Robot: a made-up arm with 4 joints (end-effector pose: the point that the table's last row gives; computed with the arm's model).
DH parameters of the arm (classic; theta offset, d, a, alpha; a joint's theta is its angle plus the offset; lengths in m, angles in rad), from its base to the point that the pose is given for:
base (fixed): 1.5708 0.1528 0 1.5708
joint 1: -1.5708 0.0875 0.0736 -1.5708
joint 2: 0 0.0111 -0.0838 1.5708
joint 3: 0 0.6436 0.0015 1.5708
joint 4: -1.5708 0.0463 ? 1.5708
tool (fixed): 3.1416 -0.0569 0 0
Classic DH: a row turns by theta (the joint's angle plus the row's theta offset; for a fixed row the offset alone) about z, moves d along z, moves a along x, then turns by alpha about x.
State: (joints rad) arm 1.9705 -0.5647 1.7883 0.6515
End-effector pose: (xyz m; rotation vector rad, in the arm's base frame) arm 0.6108 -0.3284 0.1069 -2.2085 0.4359 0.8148
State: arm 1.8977 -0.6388 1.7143 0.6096
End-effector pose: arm 0.5812 -0.3603 0.1186 -2.3093 0.6140 0.8063
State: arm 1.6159 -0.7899 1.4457 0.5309
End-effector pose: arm 0.5206 -0.4082 0.2059 -2.6600 1.1457 0.8255
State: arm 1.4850 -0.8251 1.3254 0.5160
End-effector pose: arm 0.5078 -0.4079 0.2526 2.6454 -1.2989 -0.7991
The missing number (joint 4, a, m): 0.0317
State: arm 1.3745 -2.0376 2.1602 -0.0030
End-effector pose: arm -0.2572 -0.4127 0.3218 -1.5178 2.3241 -0.9652
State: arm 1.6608 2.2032 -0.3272 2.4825
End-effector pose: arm -0.2304 0.7122 0.1920 1.8688 -0.4187 -0.0531
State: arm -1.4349 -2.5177 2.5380 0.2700
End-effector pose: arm -0.4871 0.2132 0.0952 0.7302 0.9126 2.2209
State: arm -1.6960 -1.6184 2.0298 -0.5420
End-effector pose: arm 0.0023 0.4984 0.0276 -0.1741 0.8879 1.6193
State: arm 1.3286 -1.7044 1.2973 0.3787
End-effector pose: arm -0.0183 -0.5220 0.3459 1.9287 -2.3863 -0.4068
